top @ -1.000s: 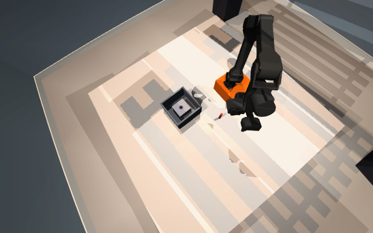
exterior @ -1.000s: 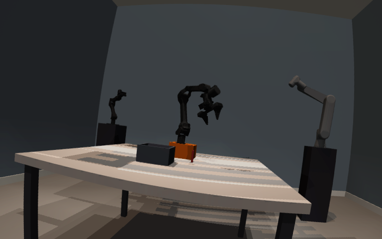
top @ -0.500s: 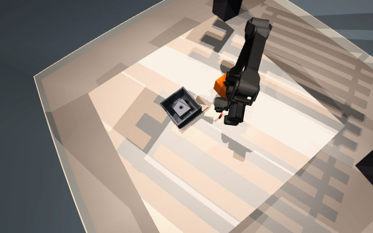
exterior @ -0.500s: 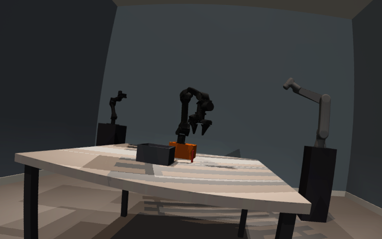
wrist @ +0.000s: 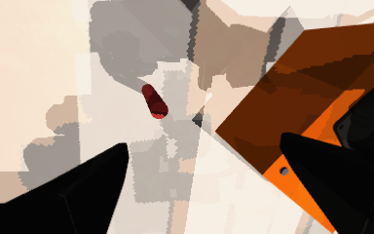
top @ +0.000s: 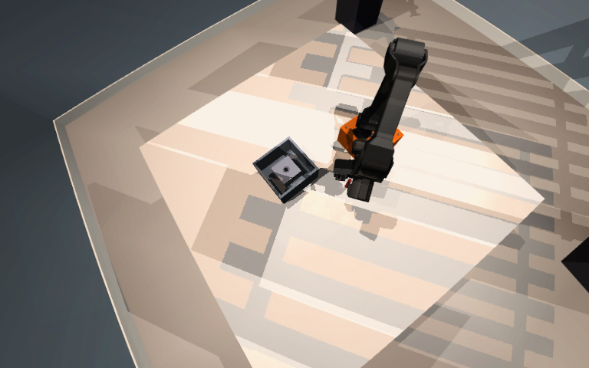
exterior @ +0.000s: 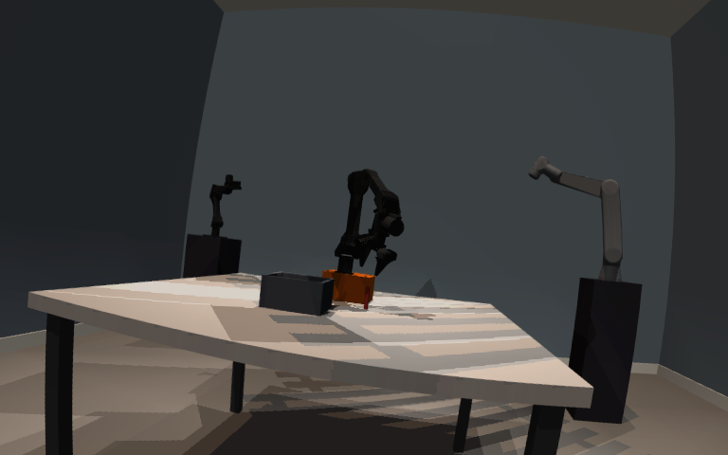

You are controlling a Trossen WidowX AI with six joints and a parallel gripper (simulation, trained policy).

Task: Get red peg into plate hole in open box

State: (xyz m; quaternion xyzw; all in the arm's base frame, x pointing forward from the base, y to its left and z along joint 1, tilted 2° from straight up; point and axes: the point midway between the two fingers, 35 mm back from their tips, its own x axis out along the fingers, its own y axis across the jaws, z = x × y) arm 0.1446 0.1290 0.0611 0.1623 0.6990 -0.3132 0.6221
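Now: the red peg 2 cm ahead of my gripper tip, 1 cm to the left of it and 9 cm below it. Round my gripper tip: pale plate (20 cm ahead, 17 cm to the right, 9 cm below); then dark grey box (20 cm ahead, 17 cm to the right, 11 cm below).
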